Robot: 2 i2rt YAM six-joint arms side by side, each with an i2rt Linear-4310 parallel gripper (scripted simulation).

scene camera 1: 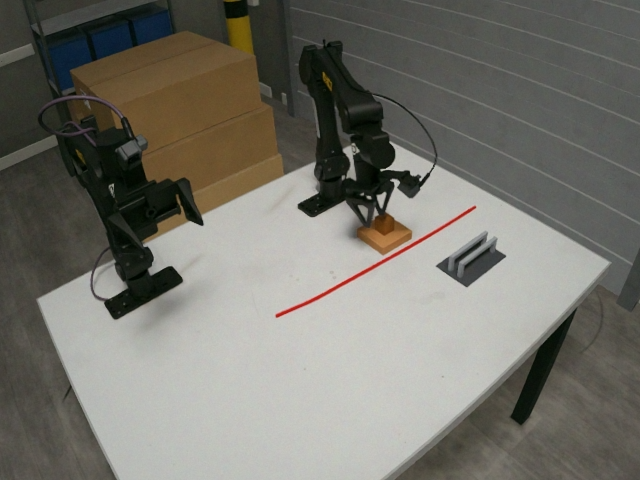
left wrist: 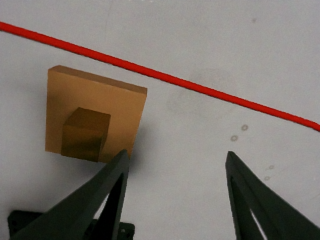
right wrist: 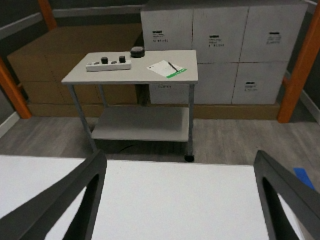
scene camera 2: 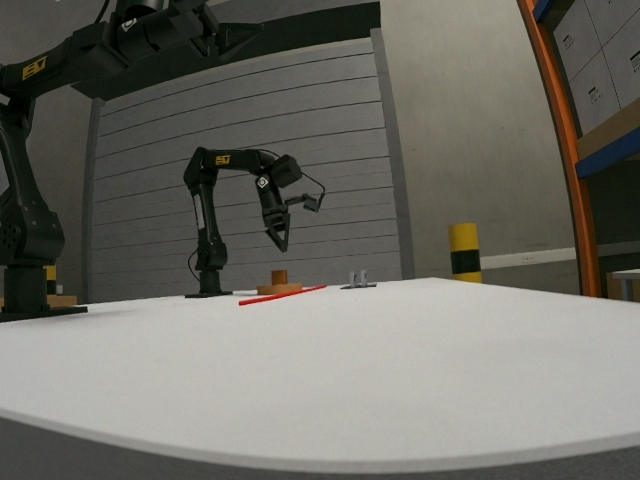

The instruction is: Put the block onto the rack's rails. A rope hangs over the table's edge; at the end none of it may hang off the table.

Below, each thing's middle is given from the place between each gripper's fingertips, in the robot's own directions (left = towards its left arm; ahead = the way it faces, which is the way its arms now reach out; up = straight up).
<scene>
My left hand [scene camera 1: 374, 221] is 10 cm above the orange block [scene camera 1: 385, 234], 7 cm to the right of it and 4 cm past it. Round my left hand: rack [scene camera 1: 466, 271] 17 cm to the left, 17 cm ahead, 10 cm below.
My right hand [scene camera 1: 174, 237] is 15 cm past the orange block, 56 cm to the right of it and 38 cm above it. Round my right hand: rack: 6 cm ahead, 66 cm to the left, 38 cm below.
</scene>
